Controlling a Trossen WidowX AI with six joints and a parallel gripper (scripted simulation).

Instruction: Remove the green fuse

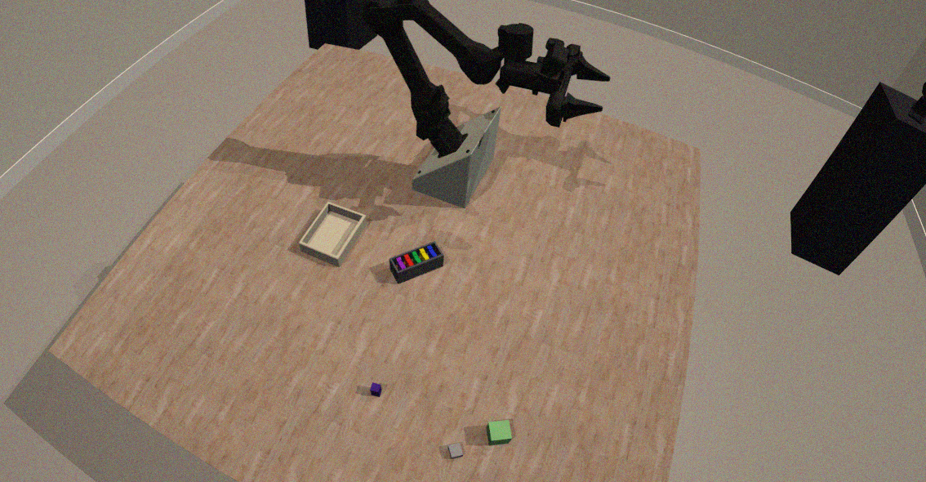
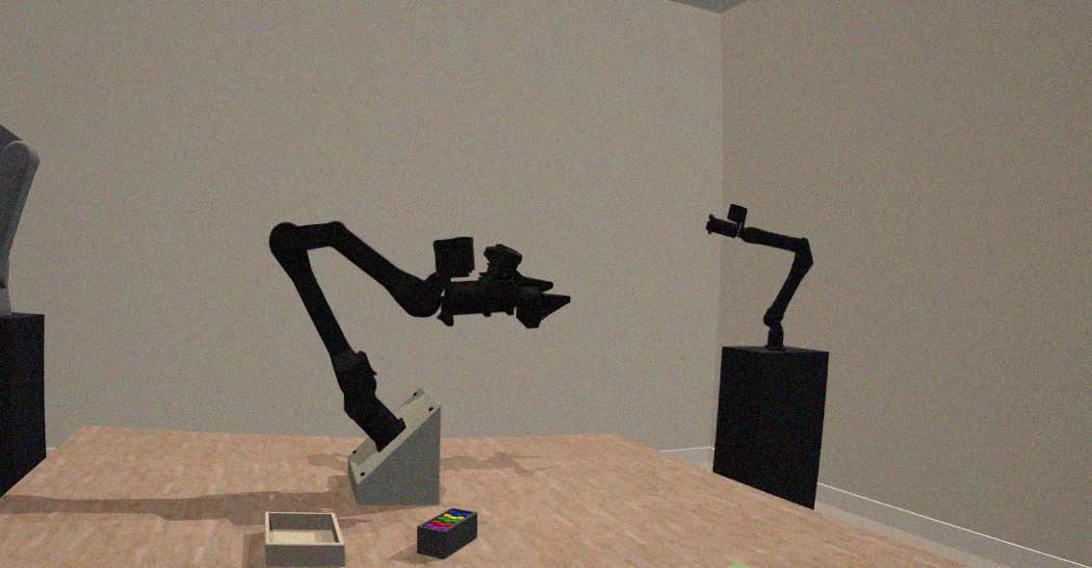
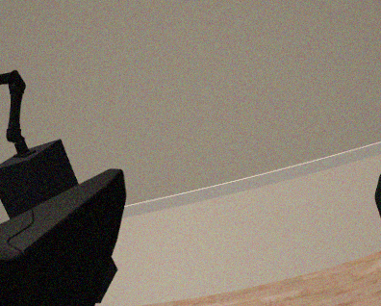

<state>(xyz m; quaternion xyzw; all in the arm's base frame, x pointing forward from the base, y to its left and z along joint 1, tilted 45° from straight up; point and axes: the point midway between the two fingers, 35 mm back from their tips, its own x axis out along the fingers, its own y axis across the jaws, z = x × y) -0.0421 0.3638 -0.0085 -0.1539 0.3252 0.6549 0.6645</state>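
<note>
My gripper tip is now 33 cm above the green fuse, 31 cm short of it and 24 cm to the left of it. From my gripper tip the other things lie so: red fuse 33 cm below, 32 cm ahead, 25 cm to the right; then blue fuse 33 cm below, 28 cm ahead, 22 cm to the right; then yellow fuse 33 cm below, 29 cm ahead, 23 cm to the right.
</note>
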